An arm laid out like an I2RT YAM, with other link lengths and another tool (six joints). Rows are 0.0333 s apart.
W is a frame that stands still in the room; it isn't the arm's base.
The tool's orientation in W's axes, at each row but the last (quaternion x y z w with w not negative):
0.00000, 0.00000, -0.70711, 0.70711
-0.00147, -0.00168, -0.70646, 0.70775
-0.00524, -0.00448, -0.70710, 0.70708
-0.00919, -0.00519, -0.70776, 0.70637
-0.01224, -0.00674, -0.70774, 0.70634
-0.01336, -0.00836, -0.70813, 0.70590
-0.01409, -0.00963, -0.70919, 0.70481
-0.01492, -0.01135, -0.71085, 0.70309
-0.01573, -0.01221, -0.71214, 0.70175
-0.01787, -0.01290, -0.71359, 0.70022
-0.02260, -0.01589, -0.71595, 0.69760
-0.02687, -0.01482, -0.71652, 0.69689
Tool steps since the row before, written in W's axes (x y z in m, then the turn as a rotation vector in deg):
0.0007, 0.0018, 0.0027, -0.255, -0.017, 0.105
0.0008, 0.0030, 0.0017, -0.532, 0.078, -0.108
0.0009, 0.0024, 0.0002, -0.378, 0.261, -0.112
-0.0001, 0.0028, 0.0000, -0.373, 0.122, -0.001
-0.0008, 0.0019, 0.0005, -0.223, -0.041, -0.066
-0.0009, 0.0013, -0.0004, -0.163, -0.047, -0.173
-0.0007, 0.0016, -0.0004, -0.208, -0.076, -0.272
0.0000, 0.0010, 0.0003, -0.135, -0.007, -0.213
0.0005, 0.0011, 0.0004, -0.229, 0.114, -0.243
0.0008, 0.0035, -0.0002, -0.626, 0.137, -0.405
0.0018, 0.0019, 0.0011, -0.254, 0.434, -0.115
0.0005, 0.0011, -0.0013, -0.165, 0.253, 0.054
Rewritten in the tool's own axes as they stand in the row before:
-0.0018, 0.0007, 0.0027, 0.017, -0.255, 0.105
-0.0030, 0.0008, 0.0017, -0.079, -0.532, -0.107
-0.0024, 0.0009, 0.0002, -0.263, -0.378, -0.109
-0.0028, -0.0001, 0.0001, -0.121, -0.373, -0.001
-0.0019, -0.0008, 0.0005, 0.040, -0.222, -0.069
-0.0013, -0.0009, -0.0004, 0.042, -0.162, -0.176
-0.0016, -0.0007, -0.0004, 0.068, -0.206, -0.276
-0.0010, 0.0000, 0.0003, 0.001, -0.134, -0.214
-0.0011, 0.0005, 0.0004, -0.120, -0.230, -0.240
-0.0035, 0.0007, 0.0000, -0.143, -0.626, -0.403
-0.0019, 0.0017, 0.0012, -0.433, -0.264, -0.094
-0.0012, 0.0005, -0.0012, -0.245, -0.173, 0.066

